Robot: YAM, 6 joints.
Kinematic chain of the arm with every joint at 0, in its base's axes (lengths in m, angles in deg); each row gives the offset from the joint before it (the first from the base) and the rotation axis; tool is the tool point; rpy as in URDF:
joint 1: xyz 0 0 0.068 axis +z
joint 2: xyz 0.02 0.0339 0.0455 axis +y
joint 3: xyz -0.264 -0.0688 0 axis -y
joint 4: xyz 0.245 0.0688 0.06 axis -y
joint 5: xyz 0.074 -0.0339 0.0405 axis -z
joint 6: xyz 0.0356 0 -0.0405 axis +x
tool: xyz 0 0 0 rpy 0 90 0
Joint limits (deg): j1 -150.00..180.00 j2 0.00..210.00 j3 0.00..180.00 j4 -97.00..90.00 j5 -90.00..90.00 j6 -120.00..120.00
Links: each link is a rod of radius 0.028 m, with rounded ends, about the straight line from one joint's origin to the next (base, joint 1, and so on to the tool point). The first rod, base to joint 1, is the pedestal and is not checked.
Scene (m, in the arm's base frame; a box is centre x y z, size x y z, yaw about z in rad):
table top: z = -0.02
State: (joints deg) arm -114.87 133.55 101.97 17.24 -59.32 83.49
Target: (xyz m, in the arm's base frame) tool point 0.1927 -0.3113 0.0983
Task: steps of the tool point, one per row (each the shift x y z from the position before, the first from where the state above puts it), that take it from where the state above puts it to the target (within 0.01 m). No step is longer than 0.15 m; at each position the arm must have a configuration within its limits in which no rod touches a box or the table.
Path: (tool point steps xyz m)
1: 0.1225 0.0002 -0.0302
2: 0.1120 0.0351 -0.0283
3: 0.0912 0.0641 -0.0256
4: 0.0627 0.0842 -0.0224

